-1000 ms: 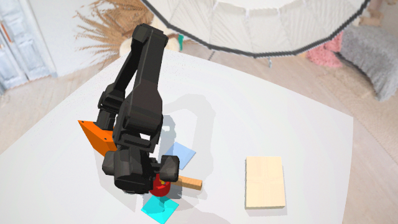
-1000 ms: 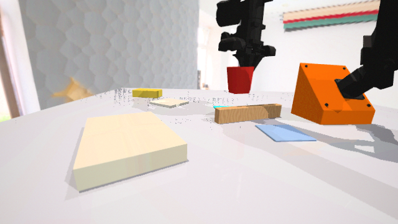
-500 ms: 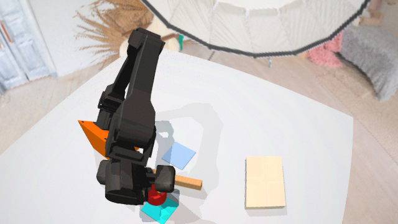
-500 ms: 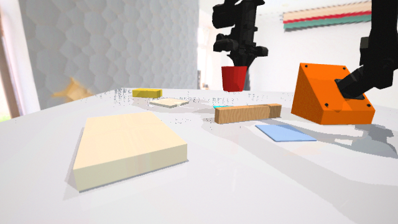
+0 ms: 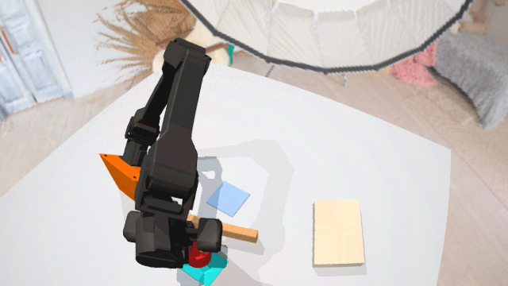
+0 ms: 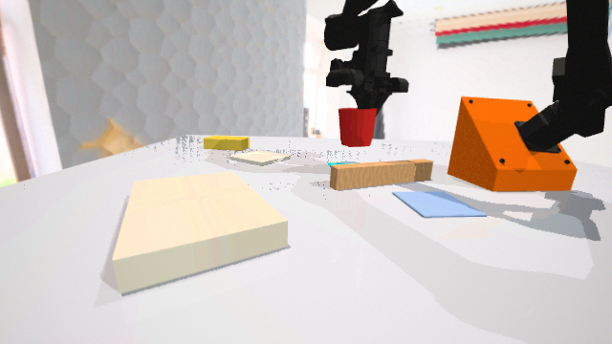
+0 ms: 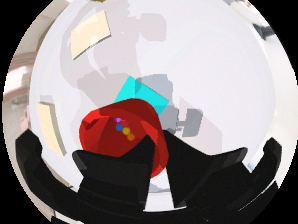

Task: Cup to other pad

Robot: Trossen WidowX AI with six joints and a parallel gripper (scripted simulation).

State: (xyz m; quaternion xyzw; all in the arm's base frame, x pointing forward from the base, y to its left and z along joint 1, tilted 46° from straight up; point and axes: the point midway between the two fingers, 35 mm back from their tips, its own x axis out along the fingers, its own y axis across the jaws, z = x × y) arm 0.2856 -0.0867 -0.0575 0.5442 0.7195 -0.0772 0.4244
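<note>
The cyan pad lies 3 cm ahead of my gripper tip, 2 cm to the left of it and 10 cm below it. Also, from my gripper tip: red cup (3 cm ahead, 2 cm to the left); then wooden bar (1 cm behind, 11 cm to the left, 8 cm below); then light blue pad (4 cm behind, 21 cm to the left, 10 cm below).
</note>
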